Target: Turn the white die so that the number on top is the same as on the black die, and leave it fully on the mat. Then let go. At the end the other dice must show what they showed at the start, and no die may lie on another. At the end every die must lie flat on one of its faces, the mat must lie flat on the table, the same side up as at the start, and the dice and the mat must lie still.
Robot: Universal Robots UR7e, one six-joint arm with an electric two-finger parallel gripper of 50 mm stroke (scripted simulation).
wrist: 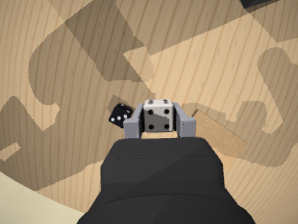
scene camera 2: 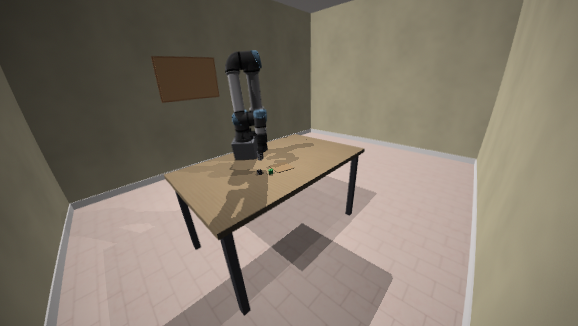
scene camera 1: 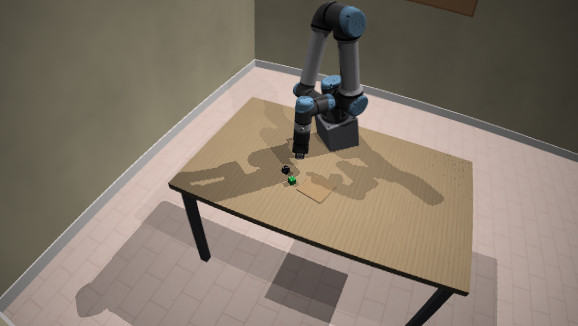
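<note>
Visible to me: a white die, a tan mat and my gripper.
</note>
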